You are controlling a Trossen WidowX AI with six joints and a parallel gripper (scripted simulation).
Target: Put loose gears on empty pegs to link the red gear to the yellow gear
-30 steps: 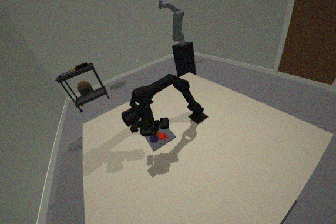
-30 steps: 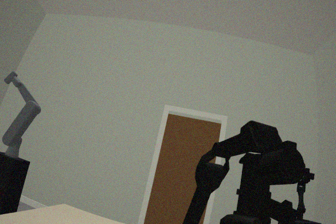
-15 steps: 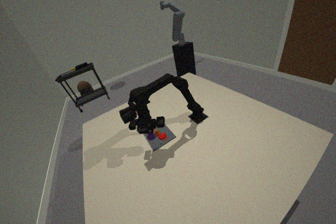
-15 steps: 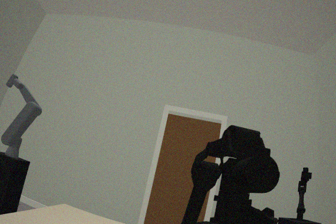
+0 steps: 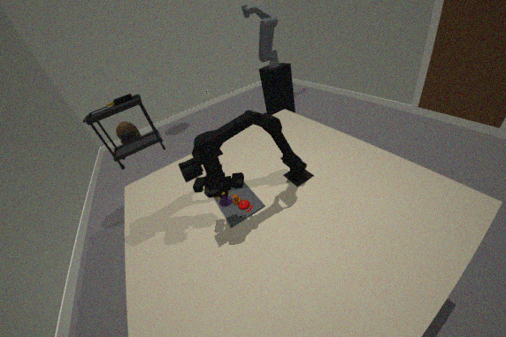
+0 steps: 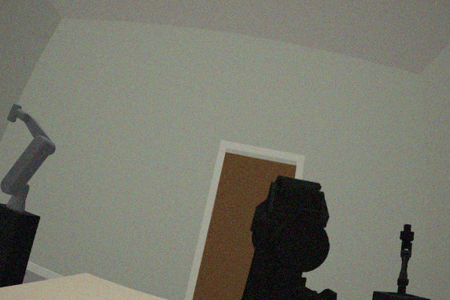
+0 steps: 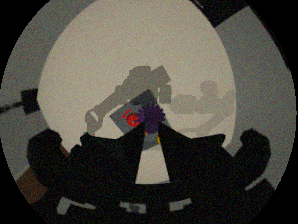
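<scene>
The orange gear is 11 cm below my gripper tip, 6 cm behind it and 5 cm to the right of it. Also, from my gripper tip: red gear (11 cm below, 7 cm behind); red arrow (12 cm below, 7 cm behind, 3 cm to the left); purple gear (1 cm below).
</scene>
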